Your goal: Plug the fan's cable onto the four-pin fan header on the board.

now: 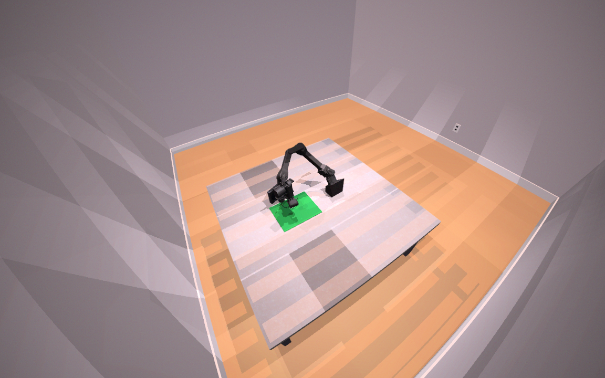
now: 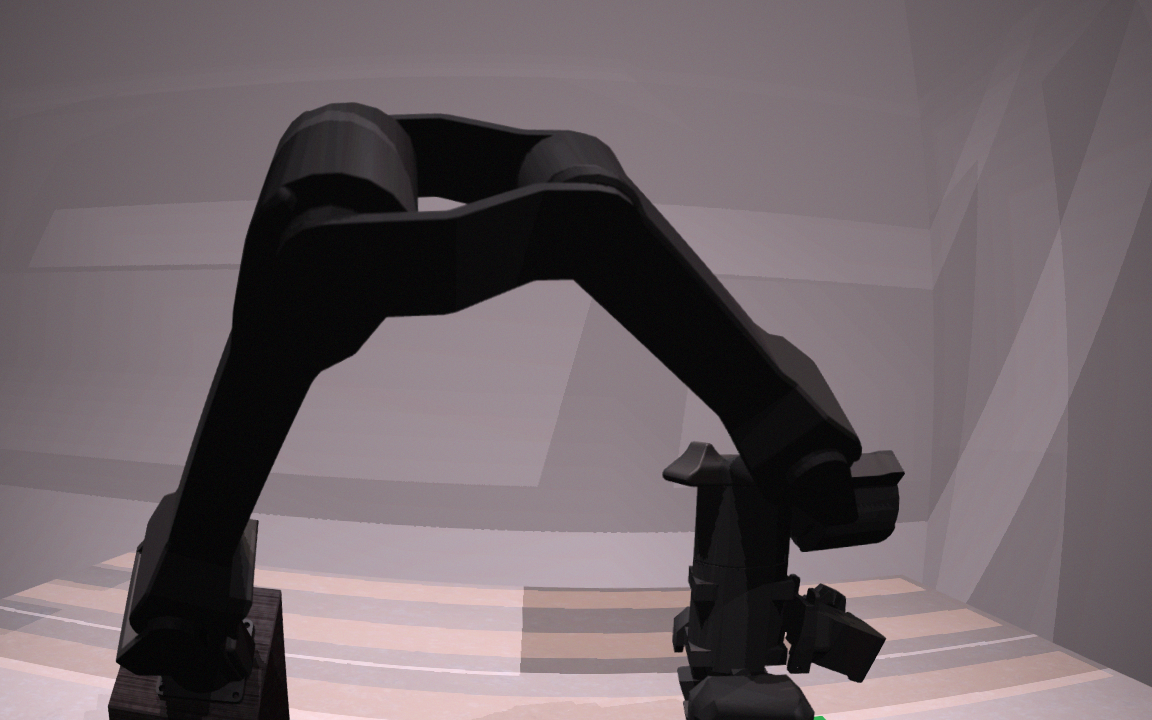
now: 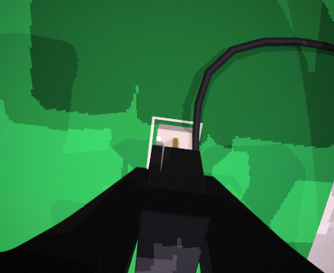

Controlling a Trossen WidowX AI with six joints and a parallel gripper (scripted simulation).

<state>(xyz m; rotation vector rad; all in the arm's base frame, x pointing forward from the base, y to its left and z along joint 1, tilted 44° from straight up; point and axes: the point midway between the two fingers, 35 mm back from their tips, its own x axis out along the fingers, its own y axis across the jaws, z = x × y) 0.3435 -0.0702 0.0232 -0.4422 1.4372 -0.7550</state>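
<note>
My gripper tip is now 10 mm past the white four-pin fan header and 40 mm above it. Round my gripper tip: green board (10 mm behind, 40 mm to the left, 50 mm below); then black fan (40 mm ahead, 130 mm to the right, 20 mm above); then black fan cable plug (10 mm behind, 10 mm above).
</note>
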